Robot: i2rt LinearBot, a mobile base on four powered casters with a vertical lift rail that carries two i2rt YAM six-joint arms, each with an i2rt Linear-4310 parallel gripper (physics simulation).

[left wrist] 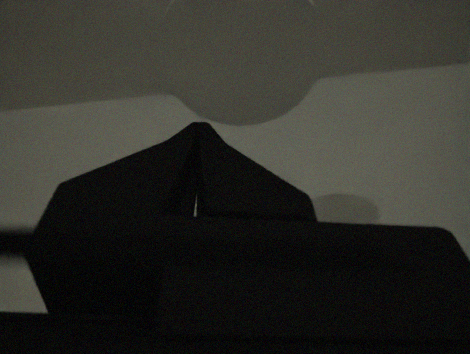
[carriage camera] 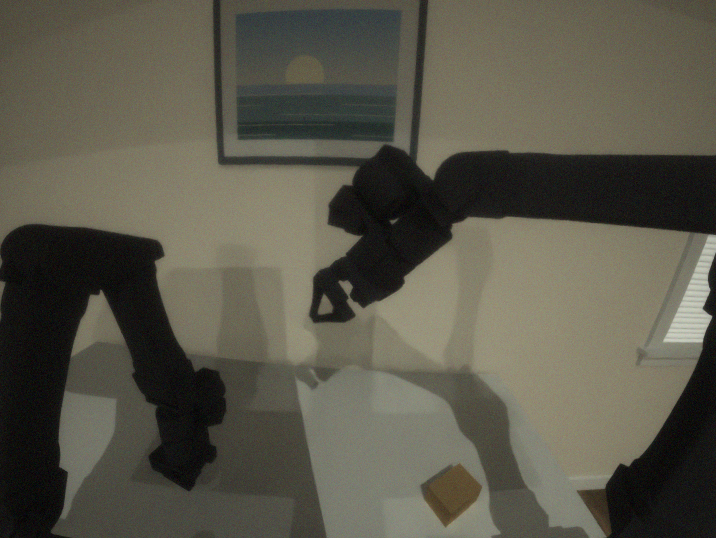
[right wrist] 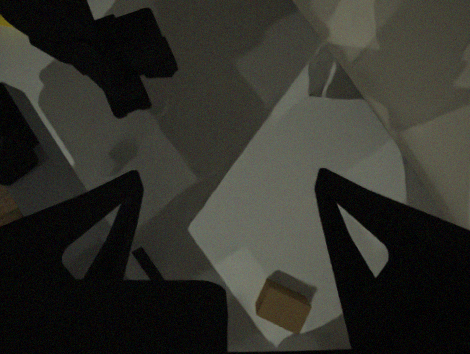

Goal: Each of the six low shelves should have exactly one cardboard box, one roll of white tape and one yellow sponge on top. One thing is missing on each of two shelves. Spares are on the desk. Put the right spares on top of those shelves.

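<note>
A cardboard box (carriage camera: 453,491) (right wrist: 283,307) lies on the pale desk (carriage camera: 358,433) (right wrist: 300,165), at the bottom right of the carriage view. My left gripper (carriage camera: 186,484) (left wrist: 200,137) is shut and empty, pointing down over the shadowed left part of the desk. My right gripper (carriage camera: 341,312) (right wrist: 228,178) is open and empty, high above the desk, up and left of the box in the carriage view. Part of a yellow thing (right wrist: 4,21) shows at the top left corner of the right wrist view; I cannot tell if it is a sponge. No shelf or clearly recognisable tape roll shows.
The wall behind the desk bears a framed sunset picture (carriage camera: 318,109). A window (carriage camera: 688,312) is at the right. Brown floor (carriage camera: 595,504) shows beyond the desk's right edge. My left arm (right wrist: 125,55) shows at the upper left of the right wrist view. Arm shadows cross the desk.
</note>
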